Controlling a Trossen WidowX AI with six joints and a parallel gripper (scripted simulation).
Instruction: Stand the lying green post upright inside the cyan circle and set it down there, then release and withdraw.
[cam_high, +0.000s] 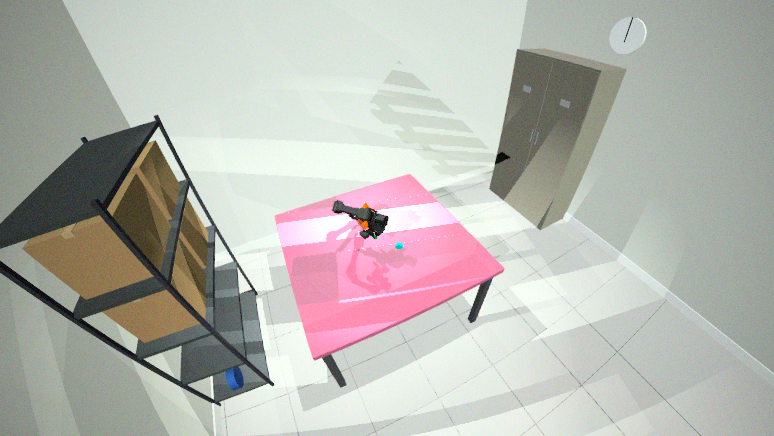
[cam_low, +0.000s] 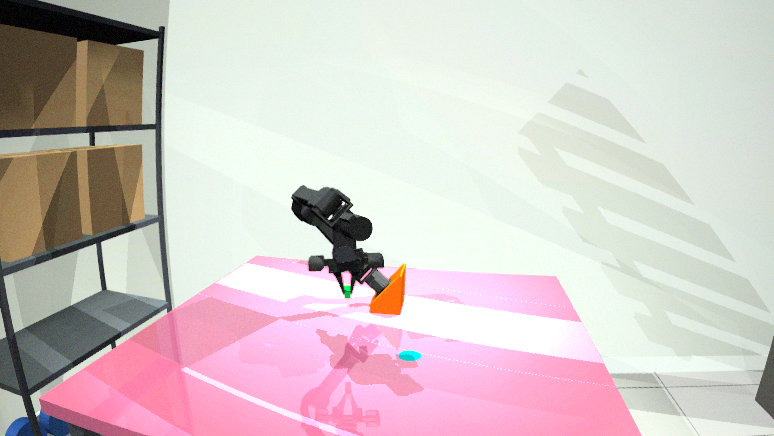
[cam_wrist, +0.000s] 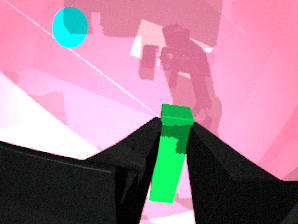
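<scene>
Right now the green post is 20 mm behind my gripper tip and 10 mm to the right of it. From my gripper tip the other things lie so: cyan circle: 20 mm ahead, 170 mm to the left, 150 mm below.
</scene>
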